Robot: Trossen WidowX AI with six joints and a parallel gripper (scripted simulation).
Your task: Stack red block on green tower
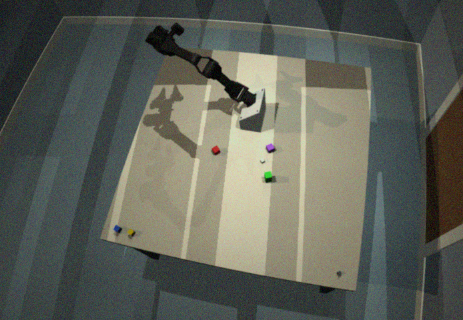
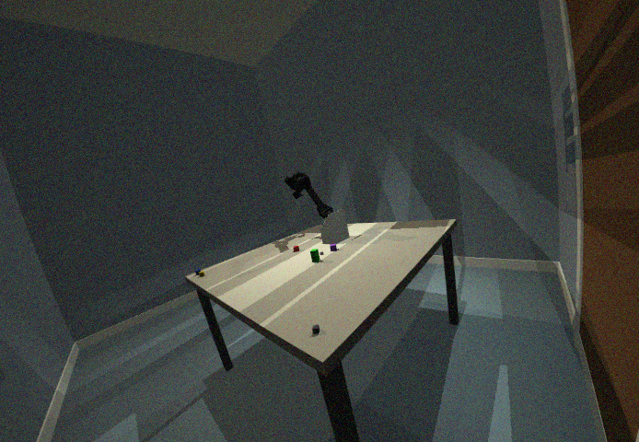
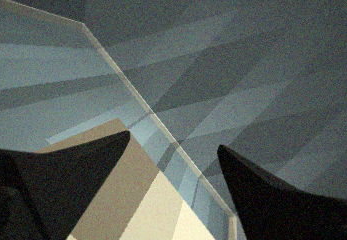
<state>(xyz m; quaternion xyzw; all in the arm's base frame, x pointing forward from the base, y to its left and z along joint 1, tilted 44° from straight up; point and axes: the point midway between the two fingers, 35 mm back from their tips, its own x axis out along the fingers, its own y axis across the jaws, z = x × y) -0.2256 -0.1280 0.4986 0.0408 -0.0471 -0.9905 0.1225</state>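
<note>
My gripper tip is 530 mm short of the red block, 260 mm to the right of it and 350 mm above it. Also, from my gripper tip: white block (570 mm ahead, 510 mm to the left, 360 mm below); then purple block (500 mm ahead, 550 mm to the left, 350 mm below); then yellow block (1010 mm ahead, 120 mm to the right, 360 mm below).
</note>
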